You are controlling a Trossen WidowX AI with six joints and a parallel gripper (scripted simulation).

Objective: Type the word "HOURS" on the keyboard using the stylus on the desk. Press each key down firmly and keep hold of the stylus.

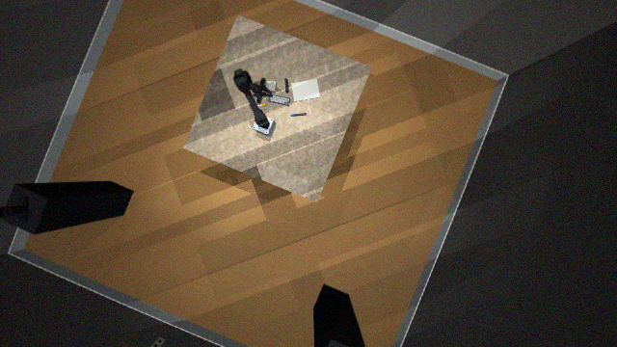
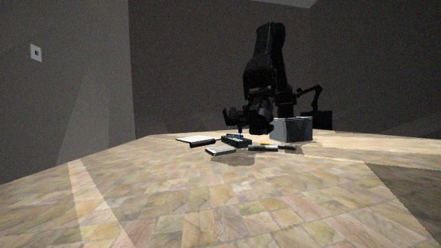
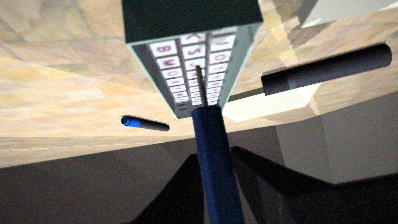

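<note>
My gripper tip is now 10 cm short of the flat pad, 6 cm to the right of it and 8 cm above it. The rest, counted from my gripper tip: blue stylus 1 cm below; then yellow-capped white marker 10 cm behind, 8 cm to the left, 7 cm below; then dark cylinder 15 cm ahead, 7 cm to the right, 7 cm below.
</note>
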